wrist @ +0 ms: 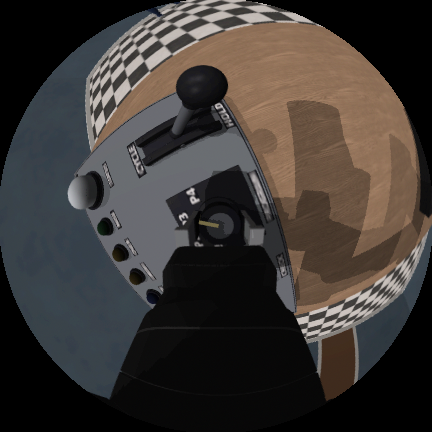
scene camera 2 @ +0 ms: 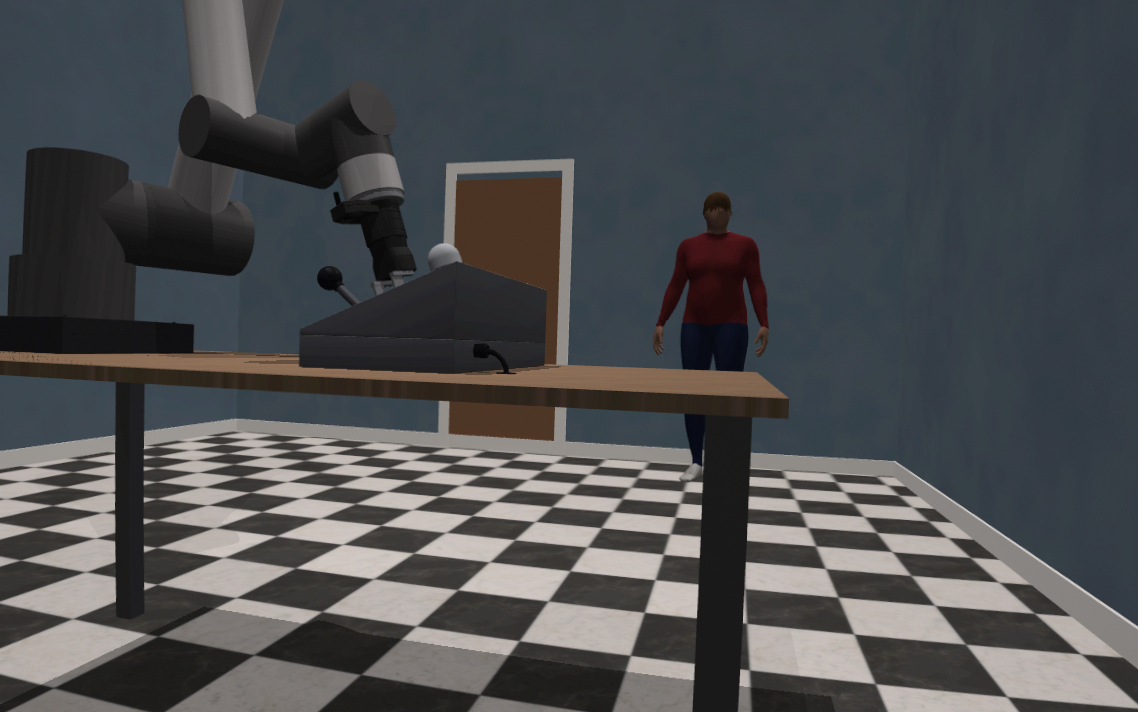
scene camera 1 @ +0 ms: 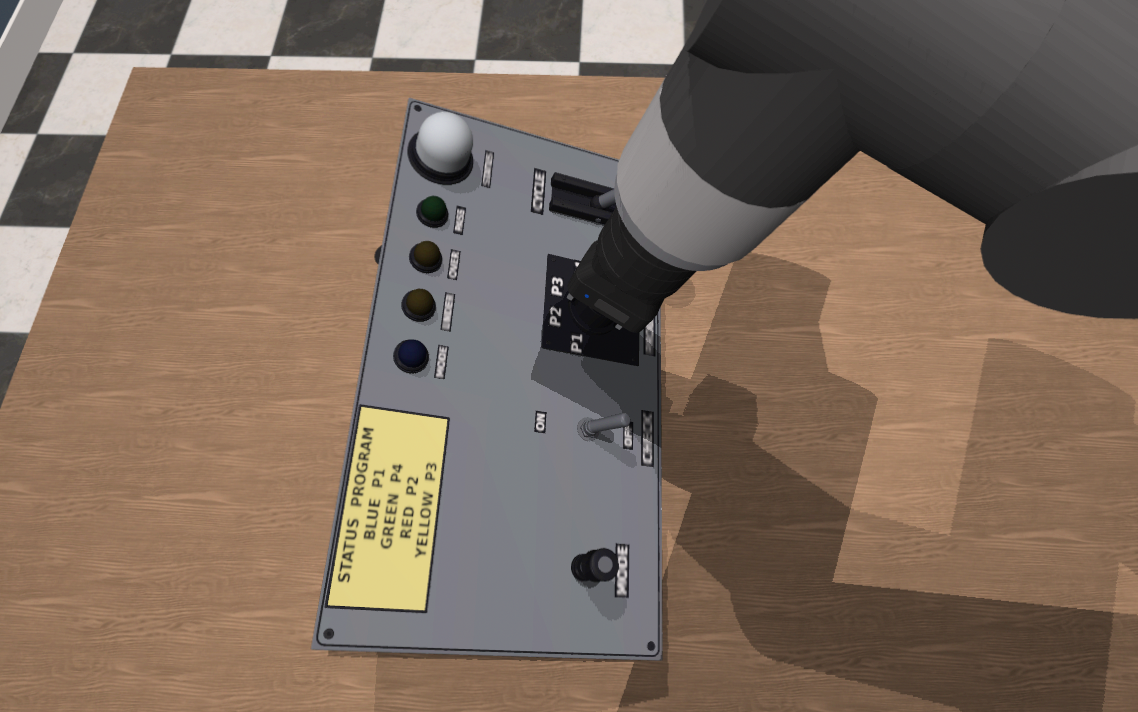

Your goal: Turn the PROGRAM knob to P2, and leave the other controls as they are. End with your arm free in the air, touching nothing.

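Places are measured from the arm's base along level axes (x ahead, y left, z up), in centimetres.
Where they show: gripper, fingertip midpoint: point(wrist: 219, 218) point(scene camera 1: 597, 305).
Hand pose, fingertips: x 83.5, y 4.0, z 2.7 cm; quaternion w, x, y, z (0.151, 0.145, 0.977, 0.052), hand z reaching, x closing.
Observation:
Things, the pixels of their top centre, and the offset from my fingertips. "spot": a spot on its surface instead.
- round black PROGRAM knob, top centre: point(scene camera 1: 600, 292) point(wrist: 212, 230) dx -0.2, dy +0.0, dz +3.0 cm
- P3 label, surface spot: point(wrist: 183, 218) spot: dx +4.2, dy -1.3, dz +0.8 cm
- P4 label, surface spot: point(wrist: 192, 195) spot: dx +2.3, dy -3.6, dz -0.1 cm
- P2 label, surface spot: point(scene camera 1: 555, 315) spot: dx +3.7, dy +2.0, dz +0.8 cm
- lever, top centre: point(wrist: 189, 75) point(scene camera 2: 330, 266) dx -4.4, dy -12.6, dz +6.8 cm
- CHECK toggle, top centre: point(scene camera 1: 607, 417) dx -2.6, dy +11.8, dz +3.1 cm
- black MODE knob, top centre: point(scene camera 1: 600, 563) dx -3.7, dy +23.8, dz +3.8 cm
- white dome, surface spot: point(scene camera 1: 444, 142) point(wrist: 75, 205) spot: dx +15.6, dy -9.4, dz +9.4 cm
The round black PROGRAM knob point(scene camera 1: 590, 317) point(wrist: 220, 226) sits on its dark label plate point(scene camera 1: 622, 354). In the wrist view its pale pointer line aims at the P3 label point(wrist: 183, 218). The P4 label point(wrist: 192, 195) lies to one side of the line; the P2 label point(scene camera 1: 555, 315) shows in scene camera 1. My gripper point(scene camera 1: 598, 314) point(scene camera 2: 391, 284) point(wrist: 219, 218) is shut on the knob, one finger on each side of it. In scene camera 1 my gripper hides much of the knob.
On the grey panel point(scene camera 1: 503, 520) point(scene camera 2: 394, 327) stand the ball-topped CYCLE/HOLD lever point(scene camera 2: 329, 277) point(wrist: 201, 86), the CHECK toggle point(scene camera 1: 608, 424) leaning to OFF, the black MODE knob point(scene camera 1: 597, 565) and a white dome point(scene camera 1: 444, 142) point(scene camera 2: 443, 256) point(wrist: 82, 192). A person point(scene camera 2: 716, 277) stands beyond the table.

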